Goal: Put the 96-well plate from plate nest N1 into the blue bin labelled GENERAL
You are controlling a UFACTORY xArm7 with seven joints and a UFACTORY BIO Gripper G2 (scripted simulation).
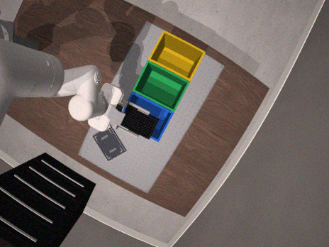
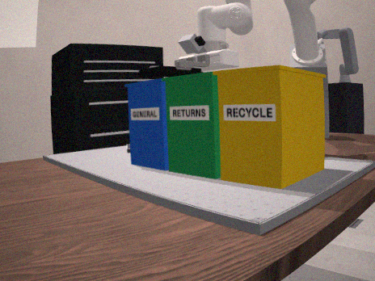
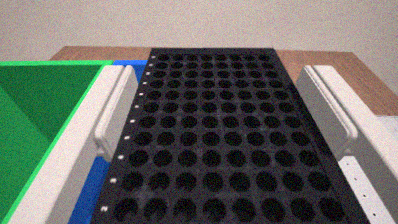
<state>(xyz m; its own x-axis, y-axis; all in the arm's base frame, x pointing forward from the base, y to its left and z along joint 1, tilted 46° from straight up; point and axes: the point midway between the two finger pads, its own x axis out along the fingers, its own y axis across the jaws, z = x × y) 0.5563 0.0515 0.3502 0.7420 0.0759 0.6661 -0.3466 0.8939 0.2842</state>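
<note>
The blue general bin lies 130 mm below my hand and 30 mm to the left of it. Also, from my hand: black 96-well plate (10 mm below); then green returns bin (150 mm to the left, 130 mm below, 50 mm behind); then yellow recycle bin (270 mm to the left, 130 mm below, 110 mm behind).
</note>
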